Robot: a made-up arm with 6 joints.
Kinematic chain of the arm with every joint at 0, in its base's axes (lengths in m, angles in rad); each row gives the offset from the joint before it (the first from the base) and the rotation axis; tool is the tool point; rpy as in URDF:
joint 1: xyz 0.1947 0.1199 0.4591 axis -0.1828 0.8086 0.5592
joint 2: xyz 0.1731 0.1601 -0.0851 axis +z
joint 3: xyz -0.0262 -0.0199 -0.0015 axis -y
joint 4: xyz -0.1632 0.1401 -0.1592 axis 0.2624 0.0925 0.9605
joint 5: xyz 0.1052 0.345 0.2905 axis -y
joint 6: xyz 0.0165 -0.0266 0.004 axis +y
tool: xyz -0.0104 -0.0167 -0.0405 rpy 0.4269 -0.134 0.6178
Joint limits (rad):
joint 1: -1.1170..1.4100
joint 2: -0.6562..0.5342
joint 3: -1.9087..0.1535
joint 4: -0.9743..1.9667
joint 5: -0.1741..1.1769
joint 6: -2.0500..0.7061
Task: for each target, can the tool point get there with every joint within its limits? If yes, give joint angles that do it. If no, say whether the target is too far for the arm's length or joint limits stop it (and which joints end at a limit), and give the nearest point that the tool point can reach.
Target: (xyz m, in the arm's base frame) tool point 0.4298 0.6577 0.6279
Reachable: yes | joints -0.4556 0.2770 -0.9772 0.1840 0.8572 -1.0710
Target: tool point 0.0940 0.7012 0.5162
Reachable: yes | joints 0.4315 -0.3541 -0.0378 0.8762 0.0349 0.3234
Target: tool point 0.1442 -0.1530 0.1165
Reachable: no: joint limits stop it (at a limit: joint 2, joint 3, joint 4, joint 5) | nearest point 0.0531 0.2429 0.3881 | short by 0.489 m
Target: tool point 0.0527 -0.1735 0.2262
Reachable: no: joint limits stop it (at a limit: joint 2, joint 3, joint 4, joint 5) | nearest point 0.0013 0.1742 0.4706 | short by 0.428 m
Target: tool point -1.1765 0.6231 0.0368
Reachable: no: too far | nearest point -0.2843 0.4760 0.2688 | short by 0.934 m
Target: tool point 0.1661 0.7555 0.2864
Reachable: yes | joints 0.8724 -0.1470 -1.5258 0.3680 0.4236 -0.2792
